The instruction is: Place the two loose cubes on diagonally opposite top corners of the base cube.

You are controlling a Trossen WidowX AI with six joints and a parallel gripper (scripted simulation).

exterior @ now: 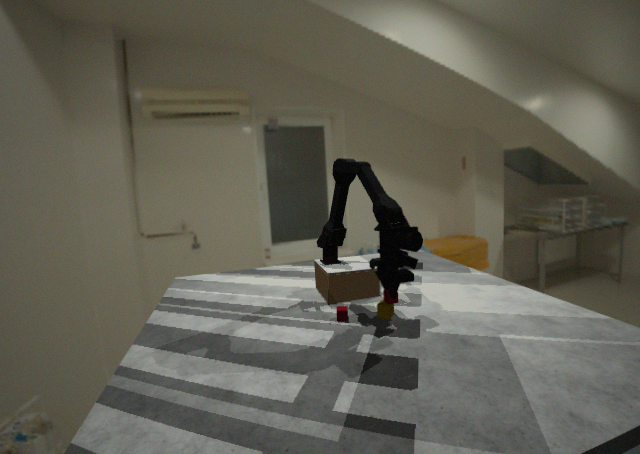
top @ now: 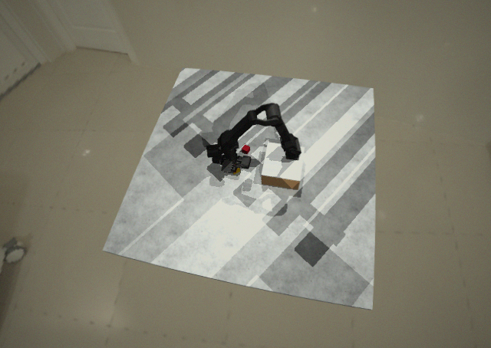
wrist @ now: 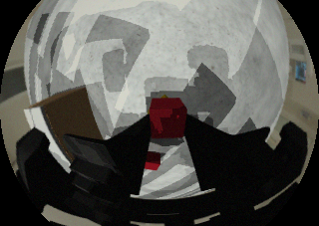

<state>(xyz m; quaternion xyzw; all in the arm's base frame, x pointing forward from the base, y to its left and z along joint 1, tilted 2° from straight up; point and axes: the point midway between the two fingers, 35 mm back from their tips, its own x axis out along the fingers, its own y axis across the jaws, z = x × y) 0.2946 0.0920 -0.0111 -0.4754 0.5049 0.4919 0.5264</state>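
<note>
The red cube lies right at my gripper tip. From my gripper tip the other things lie so: yellow base cube 20 mm to the right, 40 mm below.
</note>
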